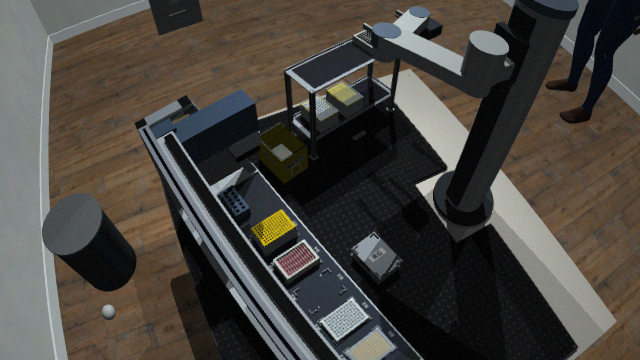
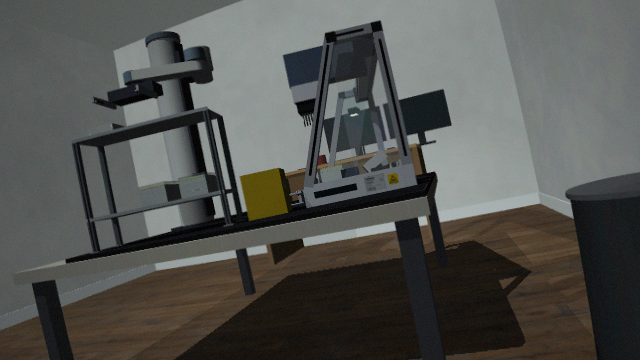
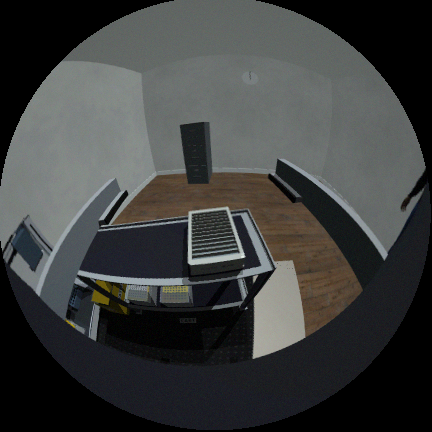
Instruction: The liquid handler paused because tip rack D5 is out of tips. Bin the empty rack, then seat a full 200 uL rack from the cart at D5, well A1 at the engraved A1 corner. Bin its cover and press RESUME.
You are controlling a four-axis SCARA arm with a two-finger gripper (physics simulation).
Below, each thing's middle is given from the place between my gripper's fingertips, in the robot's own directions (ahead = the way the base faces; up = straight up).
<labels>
Right now the yellow waste bin (image 2: 266, 194) is 44 cm ahead of my hand, 8 cm to the left of it and 44 cm below it.
</labels>
